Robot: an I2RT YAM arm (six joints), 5 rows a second.
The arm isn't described. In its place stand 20 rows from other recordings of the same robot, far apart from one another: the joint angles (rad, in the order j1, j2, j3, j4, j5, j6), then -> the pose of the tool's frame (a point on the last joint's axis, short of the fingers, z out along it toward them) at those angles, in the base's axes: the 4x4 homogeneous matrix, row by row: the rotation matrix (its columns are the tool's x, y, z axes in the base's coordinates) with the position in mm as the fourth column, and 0 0 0 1 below.
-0.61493, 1.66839, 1.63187, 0.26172, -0.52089, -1.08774 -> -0.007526, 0.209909, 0.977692, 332.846; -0.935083, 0.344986, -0.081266, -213.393; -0.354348, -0.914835, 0.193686, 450.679; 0, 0, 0, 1
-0.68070, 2.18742, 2.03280, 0.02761, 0.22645, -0.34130 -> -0.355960, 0.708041, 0.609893, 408.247; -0.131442, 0.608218, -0.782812, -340.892; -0.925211, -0.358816, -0.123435, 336.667; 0, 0, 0, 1
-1.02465, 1.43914, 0.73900, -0.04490, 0.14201, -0.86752 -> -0.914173, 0.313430, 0.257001, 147.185; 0.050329, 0.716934, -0.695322, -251.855; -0.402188, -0.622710, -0.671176, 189.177; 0, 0, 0, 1
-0.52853, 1.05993, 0.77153, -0.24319, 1.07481, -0.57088 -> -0.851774, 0.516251, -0.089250, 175.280; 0.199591, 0.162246, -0.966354, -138.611; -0.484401, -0.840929, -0.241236, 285.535; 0, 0, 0, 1
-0.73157, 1.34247, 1.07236, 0.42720, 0.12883, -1.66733 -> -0.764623, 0.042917, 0.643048, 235.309; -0.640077, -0.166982, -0.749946, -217.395; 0.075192, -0.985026, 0.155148, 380.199; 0, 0, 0, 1
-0.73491, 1.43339, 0.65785, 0.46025, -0.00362, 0.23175 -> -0.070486, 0.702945, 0.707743, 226.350; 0.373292, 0.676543, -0.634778, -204.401; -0.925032, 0.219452, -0.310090, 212.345; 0, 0, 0, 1
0.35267, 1.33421, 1.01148, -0.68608, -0.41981, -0.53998 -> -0.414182, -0.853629, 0.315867, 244.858; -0.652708, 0.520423, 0.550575, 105.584; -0.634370, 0.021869, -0.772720, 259.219; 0, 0, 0, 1
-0.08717, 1.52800, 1.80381, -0.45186, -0.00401, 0.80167 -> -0.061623, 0.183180, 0.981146, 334.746; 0.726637, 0.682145, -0.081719, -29.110; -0.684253, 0.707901, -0.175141, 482.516; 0, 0, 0, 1
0.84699, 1.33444, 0.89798, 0.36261, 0.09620, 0.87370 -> -0.554564, -0.400627, 0.729353, 210.978; 0.524937, 0.511656, 0.680184, 233.547; -0.645678, 0.760070, -0.073442, 312.893; 0, 0, 0, 1
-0.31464, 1.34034, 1.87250, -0.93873, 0.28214, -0.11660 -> -0.436362, 0.492984, 0.752699, 224.907; 0.024510, 0.842747, -0.537752, -83.619; -0.899437, -0.216206, -0.379825, 503.750; 0, 0, 0, 1
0.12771, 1.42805, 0.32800, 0.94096, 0.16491, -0.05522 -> -0.158829, 0.026409, 0.986953, 253.444; -0.075285, 0.996408, -0.038778, 26.653; -0.984432, -0.080462, -0.156271, 166.392; 0, 0, 0, 1
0.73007, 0.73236, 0.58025, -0.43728, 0.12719, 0.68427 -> -0.689438, -0.189920, 0.699004, 126.569; 0.224392, 0.861543, 0.455403, 107.225; -0.688712, 0.470823, -0.551364, 251.441; 0, 0, 0, 1
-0.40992, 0.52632, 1.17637, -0.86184, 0.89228, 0.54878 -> 0.330135, 0.909531, 0.252516, 29.895; 0.213525, 0.188623, -0.958555, -43.208; -0.919466, 0.370372, -0.131936, 421.914; 0, 0, 0, 1
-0.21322, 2.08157, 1.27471, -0.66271, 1.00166, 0.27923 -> -0.880330, 0.457589, -0.125027, 356.531; 0.342573, 0.430962, -0.834815, -107.876; -0.328120, -0.777743, -0.536146, 115.686; 0, 0, 0, 1
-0.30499, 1.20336, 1.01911, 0.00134, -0.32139, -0.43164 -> -0.152826, -0.082914, 0.984769, 273.305; -0.368033, 0.929572, 0.021152, -74.250; -0.917167, -0.359195, -0.172578, 354.374; 0, 0, 0, 1
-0.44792, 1.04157, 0.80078, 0.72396, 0.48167, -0.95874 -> -0.376180, 0.775707, 0.506722, 202.349; -0.623980, 0.192188, -0.757438, -115.524; -0.684936, -0.601117, 0.411729, 390.266; 0, 0, 0, 1
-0.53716, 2.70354, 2.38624, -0.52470, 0.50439, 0.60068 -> -0.119238, 0.959922, 0.253636, 490.028; 0.646945, 0.268900, -0.713551, -311.873; -0.753157, 0.079006, -0.653080, 127.597; 0, 0, 0, 1
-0.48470, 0.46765, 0.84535, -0.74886, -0.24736, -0.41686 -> -0.394608, 0.098535, 0.913551, 84.646; -0.235872, 0.950054, -0.204356, -34.723; -0.888059, -0.296121, -0.351657, 339.274; 0, 0, 0, 1
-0.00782, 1.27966, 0.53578, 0.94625, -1.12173, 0.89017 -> -0.556701, -0.709368, 0.432297, 253.004; 0.341756, 0.278742, 0.897500, 30.093; -0.757157, 0.647379, 0.087255, 262.621; 0, 0, 0, 1
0.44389, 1.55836, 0.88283, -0.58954, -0.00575, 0.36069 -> -0.957907, -0.099339, 0.269343, 251.346; -0.064739, 0.988803, 0.134451, 119.752; -0.279683, 0.111354, -0.953613, 166.586; 0, 0, 0, 1
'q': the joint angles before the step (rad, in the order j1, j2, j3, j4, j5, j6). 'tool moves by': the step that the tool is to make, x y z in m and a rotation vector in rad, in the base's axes. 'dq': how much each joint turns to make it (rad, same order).
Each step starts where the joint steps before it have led.
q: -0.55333 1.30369 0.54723 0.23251 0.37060 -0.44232
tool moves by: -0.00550 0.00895 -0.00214 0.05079 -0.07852 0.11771
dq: -0.00075 -0.04692 -0.05226 0.04044 -0.14457 0.01717
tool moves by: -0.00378 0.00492 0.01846 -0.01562 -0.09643 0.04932
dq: 0.00037 -0.07784 -0.00117 0.01106 -0.06028 0.01296
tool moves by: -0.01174 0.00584 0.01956 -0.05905 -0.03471 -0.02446
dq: -0.00002 -0.10833 0.00002 -0.04388 0.03432 -0.02136
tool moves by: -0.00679 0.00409 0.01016 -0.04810 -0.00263 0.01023
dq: 0.00001 -0.06024 0.00002 -0.02441 0.00268 -0.04158
